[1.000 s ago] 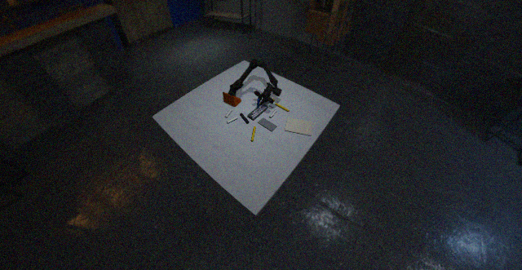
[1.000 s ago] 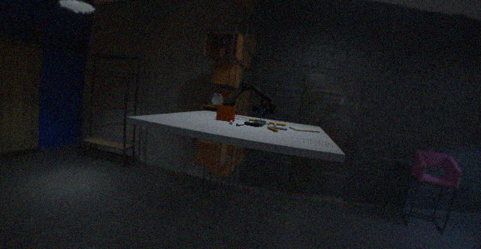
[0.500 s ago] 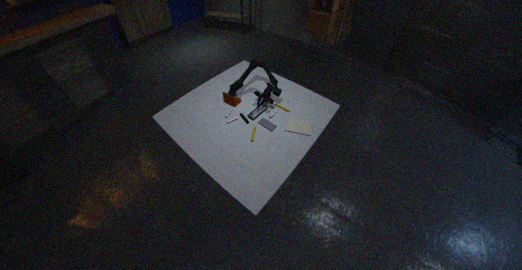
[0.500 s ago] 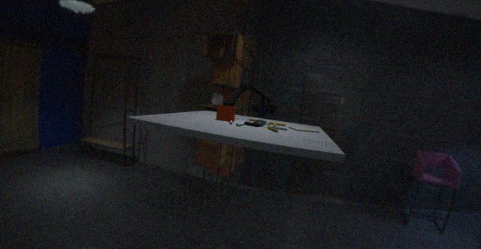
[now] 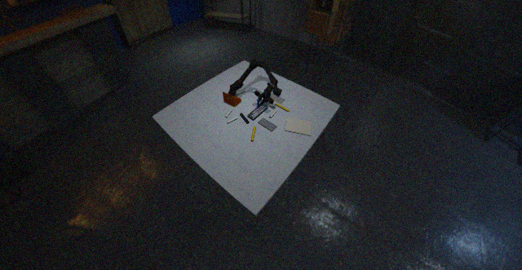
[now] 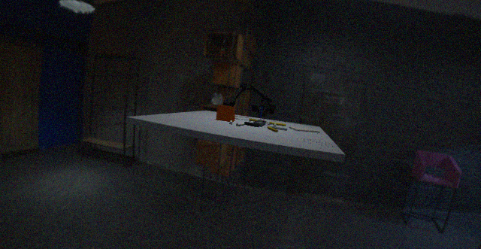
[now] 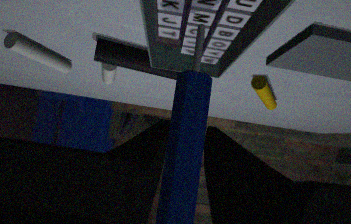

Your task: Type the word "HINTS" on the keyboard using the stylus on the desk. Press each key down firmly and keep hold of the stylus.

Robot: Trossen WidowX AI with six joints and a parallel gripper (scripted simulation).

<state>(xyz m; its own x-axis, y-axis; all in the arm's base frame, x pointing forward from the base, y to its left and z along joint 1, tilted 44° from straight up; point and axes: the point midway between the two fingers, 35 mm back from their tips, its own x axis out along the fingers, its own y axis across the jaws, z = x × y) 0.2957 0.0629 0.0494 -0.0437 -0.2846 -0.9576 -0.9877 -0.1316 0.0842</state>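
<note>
The dark stick lies 30 mm behind my gripper tip, 140 mm to the right of it and 70 mm below it. From my gripper tip the other things lie so: grey slab: 150 mm ahead, 60 mm to the right, 80 mm below; grey stylus tip: 50 mm below; blue stylus: 20 mm below.
</note>
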